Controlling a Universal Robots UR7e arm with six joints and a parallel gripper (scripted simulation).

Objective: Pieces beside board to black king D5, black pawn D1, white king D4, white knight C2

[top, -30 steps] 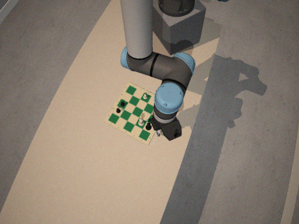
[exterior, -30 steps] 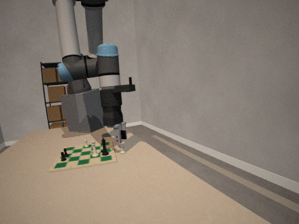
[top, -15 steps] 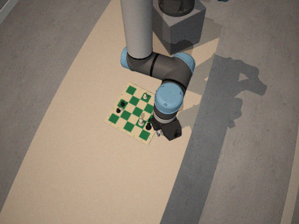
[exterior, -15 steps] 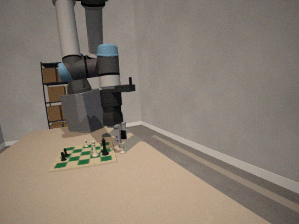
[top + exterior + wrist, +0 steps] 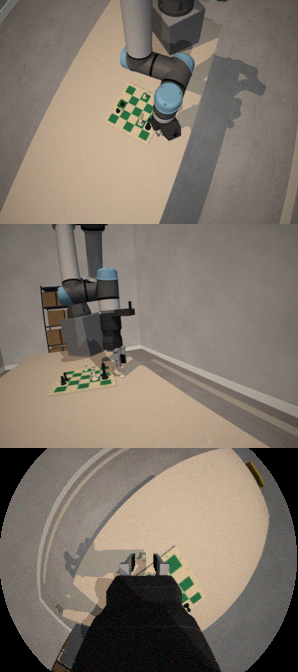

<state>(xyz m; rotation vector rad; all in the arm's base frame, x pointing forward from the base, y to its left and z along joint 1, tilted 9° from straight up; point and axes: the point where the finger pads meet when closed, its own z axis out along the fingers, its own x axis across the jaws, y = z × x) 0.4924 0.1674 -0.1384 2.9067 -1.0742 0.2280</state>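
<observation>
My hand is 5 cm above the white knight. Also, from my hand: board 4 cm behind, 14 cm to the right, 6 cm below; then black king 6 cm to the right, 3 cm below; then white king 10 cm to the right, 3 cm below.
</observation>
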